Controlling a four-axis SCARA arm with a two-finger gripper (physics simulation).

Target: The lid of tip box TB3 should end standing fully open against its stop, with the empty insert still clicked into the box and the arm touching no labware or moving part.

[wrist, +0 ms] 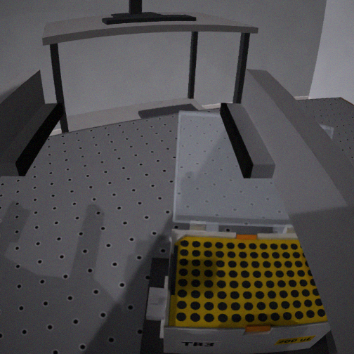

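Observation:
Tip box TB3 (pixel 240 339) is at the lower right of the wrist view, its label facing the camera. The yellow insert (pixel 215 278), with rows of dark holes, sits inside the box walls, with an orange tab (pixel 257 329) at the front and another (pixel 246 237) at the rear. The clear lid (pixel 220 192) rises behind the rear edge, swung back from the insert; its exact angle and any contact with a stop cannot be told. My gripper (pixel 139 87) is shut and empty, a wide gap remaining between its pads. Its right finger overlaps the lid in view; whether they touch is unclear.
A perforated dark table top (pixel 110 165) extends left of and behind the box. A white block (pixel 156 301) stands at the box's left side. A small clear object (pixel 326 131) lies at the far right. A desk (pixel 150 26) with dark legs stands in the background.

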